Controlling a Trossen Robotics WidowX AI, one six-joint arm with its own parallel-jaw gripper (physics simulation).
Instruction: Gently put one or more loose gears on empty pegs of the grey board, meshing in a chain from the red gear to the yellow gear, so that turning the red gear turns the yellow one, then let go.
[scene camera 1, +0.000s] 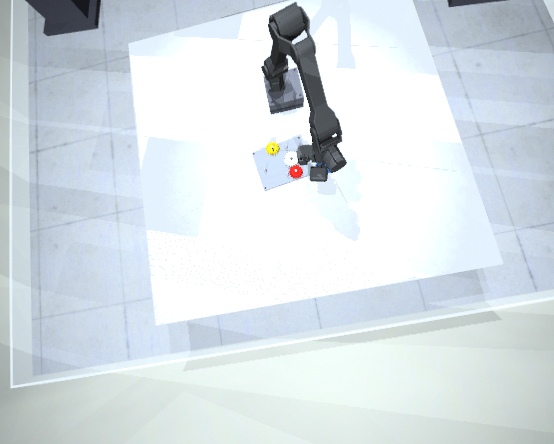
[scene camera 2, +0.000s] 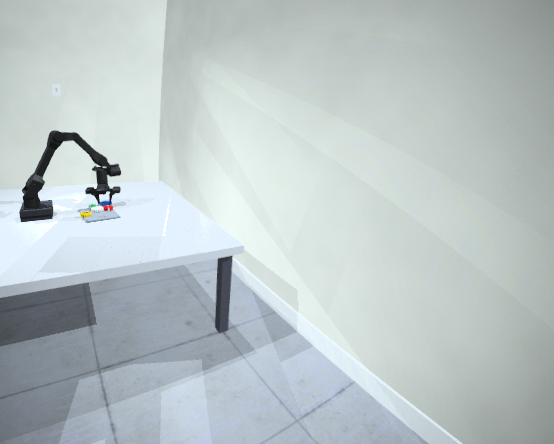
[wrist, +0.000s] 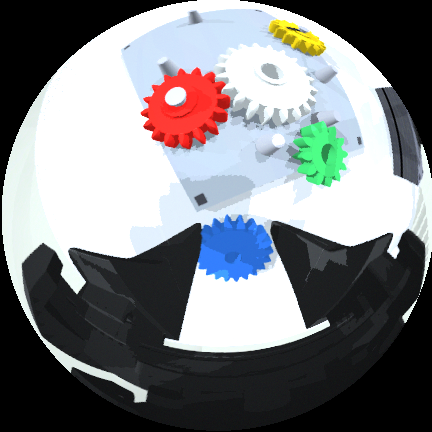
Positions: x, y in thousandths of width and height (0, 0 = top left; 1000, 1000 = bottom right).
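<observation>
In the wrist view there is a blue gear (wrist: 536, 578), and my gripper (wrist: 547, 527), which is open, is touching it. The same view gives me a white gear (wrist: 612, 189) too.
</observation>
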